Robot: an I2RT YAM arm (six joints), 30 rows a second.
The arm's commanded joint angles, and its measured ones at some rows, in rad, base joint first. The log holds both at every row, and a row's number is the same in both.
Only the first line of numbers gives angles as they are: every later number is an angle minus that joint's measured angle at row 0.
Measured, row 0:
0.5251 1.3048 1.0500 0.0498 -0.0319 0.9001
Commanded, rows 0 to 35:
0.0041 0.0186 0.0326 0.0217 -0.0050 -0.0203
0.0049 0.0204 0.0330 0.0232 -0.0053 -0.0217
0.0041 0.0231 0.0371 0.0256 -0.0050 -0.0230
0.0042 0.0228 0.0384 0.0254 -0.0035 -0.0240
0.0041 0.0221 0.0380 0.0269 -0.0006 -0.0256
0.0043 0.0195 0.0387 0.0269 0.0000 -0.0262
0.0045 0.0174 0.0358 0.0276 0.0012 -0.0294
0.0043 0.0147 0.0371 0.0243 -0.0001 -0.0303
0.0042 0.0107 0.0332 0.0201 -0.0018 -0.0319
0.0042 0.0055 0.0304 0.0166 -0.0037 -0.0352
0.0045 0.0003 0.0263 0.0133 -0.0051 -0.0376
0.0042 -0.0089 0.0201 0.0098 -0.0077 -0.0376
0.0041 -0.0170 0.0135 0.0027 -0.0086 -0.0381
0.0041 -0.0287 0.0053 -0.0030 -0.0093 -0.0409
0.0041 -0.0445 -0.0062 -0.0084 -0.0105 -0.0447
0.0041 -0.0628 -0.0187 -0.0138 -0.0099 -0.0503
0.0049 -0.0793 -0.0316 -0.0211 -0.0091 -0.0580
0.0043 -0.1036 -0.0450 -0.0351 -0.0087 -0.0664
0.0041 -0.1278 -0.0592 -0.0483 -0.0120 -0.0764
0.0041 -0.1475 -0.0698 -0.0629 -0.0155 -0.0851
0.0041 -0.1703 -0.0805 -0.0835 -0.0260 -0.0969
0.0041 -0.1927 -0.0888 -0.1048 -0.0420 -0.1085
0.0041 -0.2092 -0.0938 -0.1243 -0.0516 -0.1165
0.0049 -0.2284 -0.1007 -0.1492 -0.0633 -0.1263
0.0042 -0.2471 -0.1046 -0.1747 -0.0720 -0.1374
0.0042 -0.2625 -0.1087 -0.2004 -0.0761 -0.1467
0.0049 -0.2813 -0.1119 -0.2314 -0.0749 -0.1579
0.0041 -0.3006 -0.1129 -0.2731 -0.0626 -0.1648
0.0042 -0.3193 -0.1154 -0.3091 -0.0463 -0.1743
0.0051 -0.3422 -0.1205 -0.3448 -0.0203 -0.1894
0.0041 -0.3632 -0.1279 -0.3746 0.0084 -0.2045
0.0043 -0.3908 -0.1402 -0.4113 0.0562 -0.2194
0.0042 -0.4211 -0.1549 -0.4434 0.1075 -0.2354
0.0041 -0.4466 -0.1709 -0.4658 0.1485 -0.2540
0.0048 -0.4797 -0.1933 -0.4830 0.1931 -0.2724
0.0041 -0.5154 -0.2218 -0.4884 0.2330 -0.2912
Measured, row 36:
0.0000 -0.4474 -0.1705 -0.3704 0.0794 -0.2113
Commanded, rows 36 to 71:
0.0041 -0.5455 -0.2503 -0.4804 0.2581 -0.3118
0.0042 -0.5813 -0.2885 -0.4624 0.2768 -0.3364
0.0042 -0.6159 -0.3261 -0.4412 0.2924 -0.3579
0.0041 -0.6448 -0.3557 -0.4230 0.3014 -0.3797
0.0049 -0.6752 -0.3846 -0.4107 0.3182 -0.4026
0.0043 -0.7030 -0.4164 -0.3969 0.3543 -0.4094
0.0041 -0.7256 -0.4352 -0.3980 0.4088 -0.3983
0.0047 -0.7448 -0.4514 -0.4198 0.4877 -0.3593
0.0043 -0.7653 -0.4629 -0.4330 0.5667 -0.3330
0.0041 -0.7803 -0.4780 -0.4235 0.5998 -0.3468
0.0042 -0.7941 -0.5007 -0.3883 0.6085 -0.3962
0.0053 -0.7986 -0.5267 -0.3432 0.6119 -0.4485
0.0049 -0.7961 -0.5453 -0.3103 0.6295 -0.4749
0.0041 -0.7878 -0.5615 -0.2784 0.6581 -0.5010
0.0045 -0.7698 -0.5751 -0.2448 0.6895 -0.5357
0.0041 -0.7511 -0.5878 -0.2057 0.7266 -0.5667
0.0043 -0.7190 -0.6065 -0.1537 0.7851 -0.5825
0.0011 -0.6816 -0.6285 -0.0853 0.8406 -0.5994
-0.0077 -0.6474 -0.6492 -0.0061 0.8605 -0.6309
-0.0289 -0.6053 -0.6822 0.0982 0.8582 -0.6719
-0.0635 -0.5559 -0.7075 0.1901 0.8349 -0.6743
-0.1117 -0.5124 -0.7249 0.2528 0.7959 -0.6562
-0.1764 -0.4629 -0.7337 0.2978 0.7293 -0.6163
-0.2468 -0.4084 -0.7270 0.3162 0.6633 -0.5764
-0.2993 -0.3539 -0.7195 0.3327 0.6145 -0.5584
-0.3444 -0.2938 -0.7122 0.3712 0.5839 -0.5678
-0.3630 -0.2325 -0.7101 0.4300 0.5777 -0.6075
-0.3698 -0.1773 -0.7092 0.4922 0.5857 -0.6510
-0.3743 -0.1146 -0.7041 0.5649 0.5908 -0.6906
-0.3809 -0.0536 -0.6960 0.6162 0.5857 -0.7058
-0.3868 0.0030 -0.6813 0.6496 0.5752 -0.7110
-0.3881 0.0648 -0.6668 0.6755 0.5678 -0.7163
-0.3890 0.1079 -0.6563 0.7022 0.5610 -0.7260
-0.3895 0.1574 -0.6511 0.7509 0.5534 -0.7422
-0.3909 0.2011 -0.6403 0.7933 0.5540 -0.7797
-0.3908 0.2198 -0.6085 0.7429 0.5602 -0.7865
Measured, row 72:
-0.3826 0.1679 -0.6561 0.6164 0.5841 -0.7115
